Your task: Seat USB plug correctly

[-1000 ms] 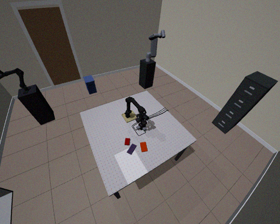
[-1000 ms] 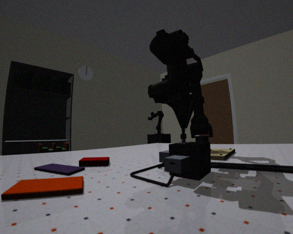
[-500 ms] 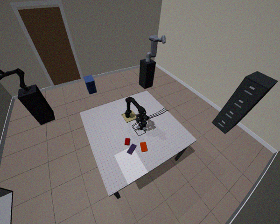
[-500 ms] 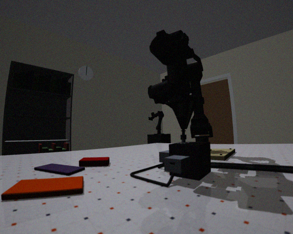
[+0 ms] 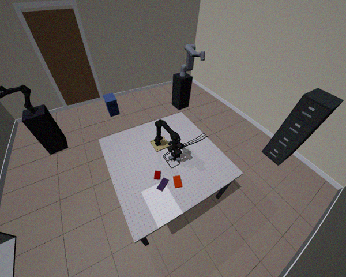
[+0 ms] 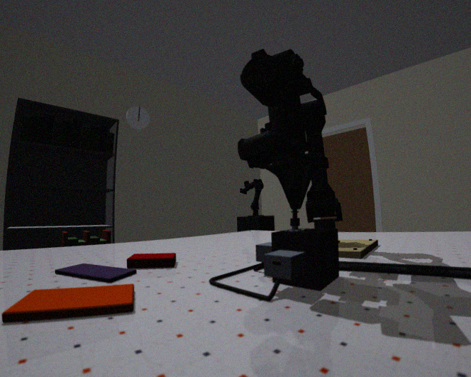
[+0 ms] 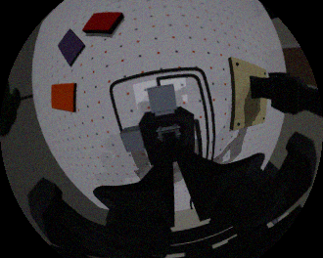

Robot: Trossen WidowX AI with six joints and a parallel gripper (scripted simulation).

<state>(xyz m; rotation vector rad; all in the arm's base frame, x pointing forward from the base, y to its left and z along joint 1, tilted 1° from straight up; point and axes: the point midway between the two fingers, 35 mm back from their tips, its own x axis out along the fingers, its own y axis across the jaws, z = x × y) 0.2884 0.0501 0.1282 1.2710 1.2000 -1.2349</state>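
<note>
The USB plug lies 20 mm below my gripper tip. Also, from my gripper tip: red block: 90 mm ahead, 280 mm to the right, 100 mm below; then orange tile: 270 mm ahead, 150 mm to the right, 100 mm below; then purple tile: 210 mm ahead, 290 mm to the right, 110 mm below.
</note>
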